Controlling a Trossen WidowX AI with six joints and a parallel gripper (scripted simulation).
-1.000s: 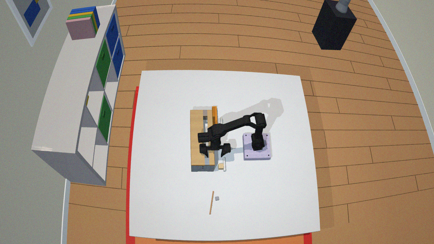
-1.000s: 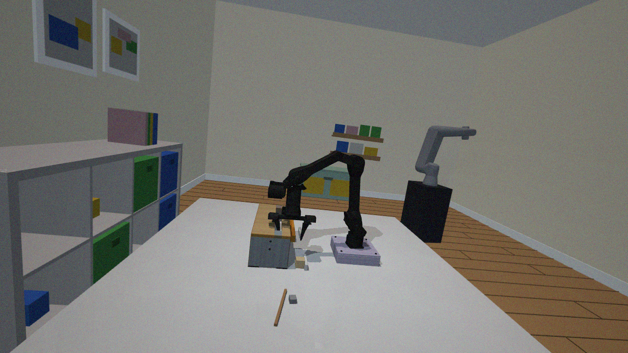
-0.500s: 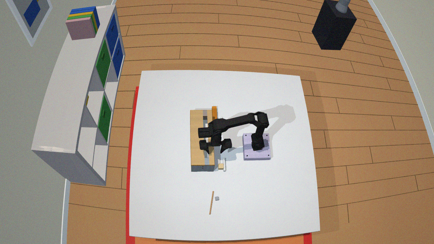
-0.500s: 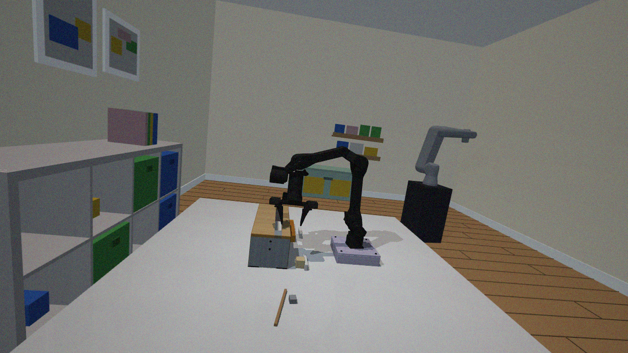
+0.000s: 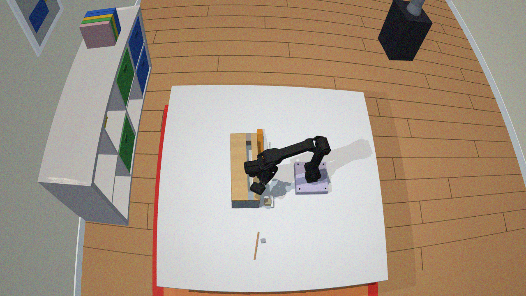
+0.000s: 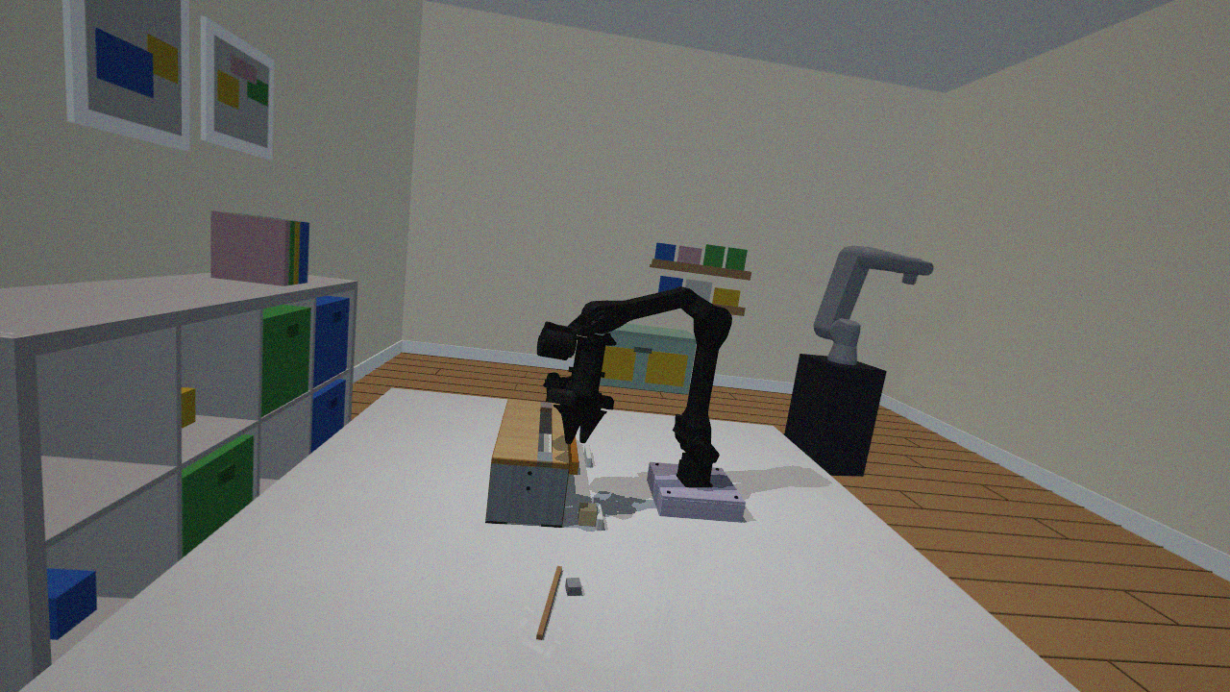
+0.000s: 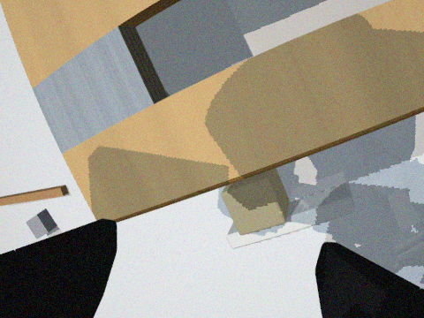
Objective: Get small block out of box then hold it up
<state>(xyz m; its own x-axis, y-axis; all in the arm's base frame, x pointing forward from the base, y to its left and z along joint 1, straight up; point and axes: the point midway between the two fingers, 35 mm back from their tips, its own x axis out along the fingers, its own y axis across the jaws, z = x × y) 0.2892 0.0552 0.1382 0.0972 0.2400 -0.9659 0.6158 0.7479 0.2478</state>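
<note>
My gripper tip is 130 mm above the tan block, 30 mm to the right of it and 30 mm past it. Also, from my gripper tip: box 140 mm to the right, 90 mm below, 30 mm ahead; grey cube 240 mm to the left, 140 mm below, 30 mm ahead; thin wooden stick 270 mm to the left, 150 mm below, 70 mm ahead.
</note>
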